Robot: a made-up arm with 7 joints. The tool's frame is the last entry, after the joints.
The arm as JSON. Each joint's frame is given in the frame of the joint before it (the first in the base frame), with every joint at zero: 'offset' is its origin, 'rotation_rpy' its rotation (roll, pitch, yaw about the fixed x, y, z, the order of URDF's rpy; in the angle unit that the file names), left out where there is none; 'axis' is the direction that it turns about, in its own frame. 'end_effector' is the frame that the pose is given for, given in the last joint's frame.
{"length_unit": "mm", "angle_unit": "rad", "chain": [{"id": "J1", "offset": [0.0, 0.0, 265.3], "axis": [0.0, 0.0, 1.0]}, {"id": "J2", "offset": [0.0, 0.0, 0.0], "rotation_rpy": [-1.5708, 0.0, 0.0], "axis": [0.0, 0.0, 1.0]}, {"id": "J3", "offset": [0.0, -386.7, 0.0], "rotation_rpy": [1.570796, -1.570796, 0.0], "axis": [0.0, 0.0, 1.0]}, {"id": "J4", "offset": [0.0, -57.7, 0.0], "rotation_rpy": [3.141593, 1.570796, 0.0], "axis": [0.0, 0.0, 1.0]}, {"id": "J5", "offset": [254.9, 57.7, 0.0], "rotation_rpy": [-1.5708, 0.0, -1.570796], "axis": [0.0, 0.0, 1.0]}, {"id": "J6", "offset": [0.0, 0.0, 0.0], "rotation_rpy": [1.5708, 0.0, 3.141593], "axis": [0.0, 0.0, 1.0]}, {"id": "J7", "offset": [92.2, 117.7, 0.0], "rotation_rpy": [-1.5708, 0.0, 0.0], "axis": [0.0, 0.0, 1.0]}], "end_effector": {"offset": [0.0, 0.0, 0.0]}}
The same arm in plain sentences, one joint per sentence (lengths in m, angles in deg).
The arm has seven revolute joints in a row. What follows holds with every joint at zero, and every direction is one of the base frame's.
Joint 1 is mounted 0.2653 m along +z from the base frame's origin and rotates about +z.
Joint 2 is mounted at the same point as joint 1 and rotates about +y.
Joint 3 is mounted 0.3867 m along +z from joint 2 and rotates about +z.
Joint 4 is mounted 0.0577 m along +x from joint 3 and rotates about -y.
Joint 5 is mounted 0.0577 m along +x and 0.2549 m along -z from joint 4 and rotates about -z.
Joint 6 is mounted at the same point as joint 5 and rotates about +y.
Joint 7 is mounted 0.0922 m along +x and 0.1177 m along -z from joint 6 and rotates about -z.
The tool frame, which is the frame that the pose is given for, is mounted at the same point as joint 7; its axes are the base frame's turned by roll -180.00, pitch 0.00 and yaw 0.00 deg (as in URDF: about the fixed x, then y, then z).

